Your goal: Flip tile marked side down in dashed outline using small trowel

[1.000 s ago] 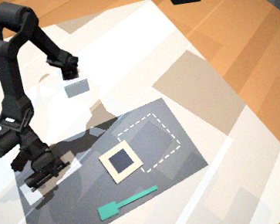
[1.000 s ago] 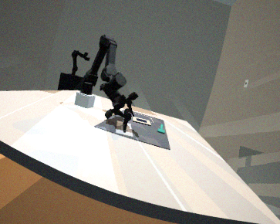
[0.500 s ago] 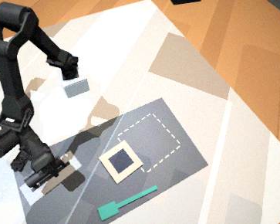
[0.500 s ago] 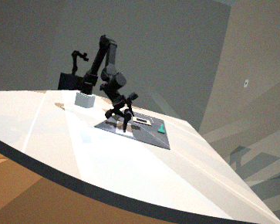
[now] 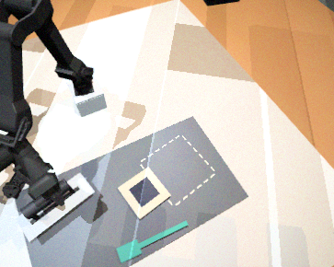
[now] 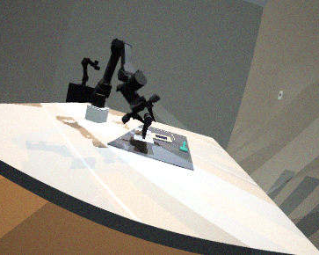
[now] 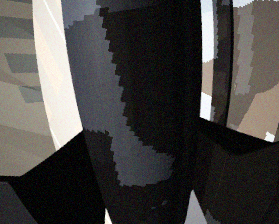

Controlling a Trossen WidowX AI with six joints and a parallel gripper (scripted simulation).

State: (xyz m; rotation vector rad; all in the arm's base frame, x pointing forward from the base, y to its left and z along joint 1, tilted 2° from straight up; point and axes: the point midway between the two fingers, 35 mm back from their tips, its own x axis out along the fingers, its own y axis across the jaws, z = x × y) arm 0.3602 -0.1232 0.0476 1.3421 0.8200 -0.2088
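Right now the mat is 180 mm to the left of my gripper tip, 120 mm below it and 10 mm ahead of it. Round my gripper tip: trowel: 180 mm to the left, 150 mm ahead, 90 mm below; tile: 220 mm to the left, 90 mm below, 10 mm ahead.
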